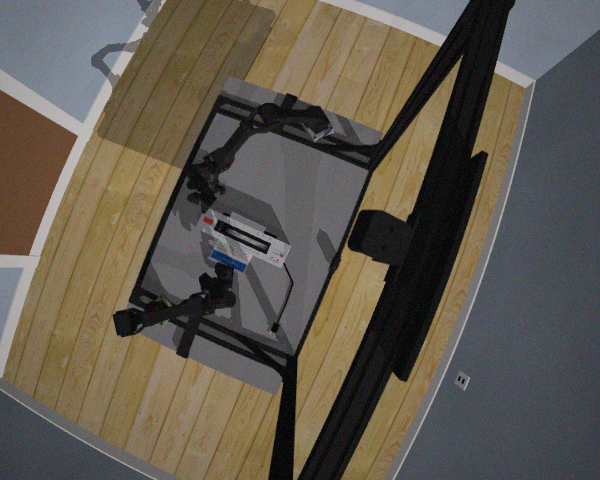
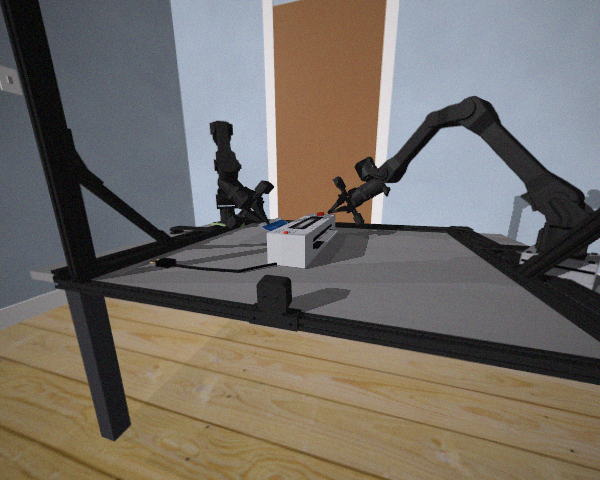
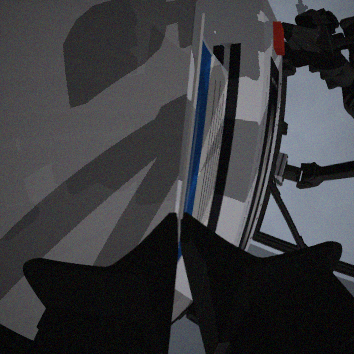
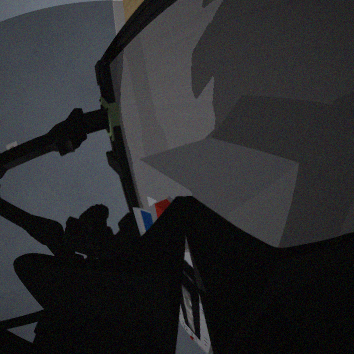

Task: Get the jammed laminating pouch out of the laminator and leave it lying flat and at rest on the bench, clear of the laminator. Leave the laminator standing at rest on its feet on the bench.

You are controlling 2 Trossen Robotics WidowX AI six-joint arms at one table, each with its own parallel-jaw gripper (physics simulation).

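Places are measured from the left arm's base along level axes (x back, y right, z up), in centimetres.
Pixels of known places: left gripper, fingertip midpoint: (image 1: 232,267) (image 2: 268,224) (image 3: 177,219); right gripper, fingertip midpoint: (image 1: 203,213) (image 2: 327,213) (image 3: 280,25) (image 4: 183,203); left arm's base, origin of the base link: (image 4: 105,117); right arm's base, origin of the base link: (image 1: 317,125) (image 2: 560,253) (image 3: 284,170).
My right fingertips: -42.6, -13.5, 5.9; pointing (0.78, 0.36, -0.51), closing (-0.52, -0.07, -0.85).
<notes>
Ahead of a thing's pixels: the offset from my right fingertips to its middle, as dx, dy, dz. "pt": to the spot under its first point. Level surfaces: height alone.
The white laminator (image 1: 278,245) (image 2: 287,250) (image 3: 235,210) stands on the bench with a long dark opening on top and a red block @(+0.8, +3.5, -0.2) (image 1: 207,220) (image 2: 320,214) (image 3: 278,38) (image 4: 162,207) at one end. The pouch @(-1.0, +17.6, -2.6) (image 1: 228,261) (image 2: 274,225) (image 3: 200,120) (image 4: 146,220), white with lines and a blue band, sticks out of its long side; its inner end is hidden. My left gripper (image 1: 227,268) (image 2: 267,223) (image 3: 177,219) is shut on the pouch's outer edge. My right gripper (image 2: 330,212) (image 4: 183,203) is shut and empty, close to the red-block end.
A black cord @(pt -3.8, +44.8, -7.7) (image 1: 291,285) (image 2: 215,270) runs from the laminator to a plug @(+13.4, +52.2, -7.7) (image 1: 274,328) (image 2: 165,262) on the grey bench @(dz -8.4) (image 1: 330,190) (image 2: 425,285). Dark rails edge the bench. A black block (image 2: 274,295) stands at its near edge. A green item (image 1: 165,301) lies by the left arm.
</notes>
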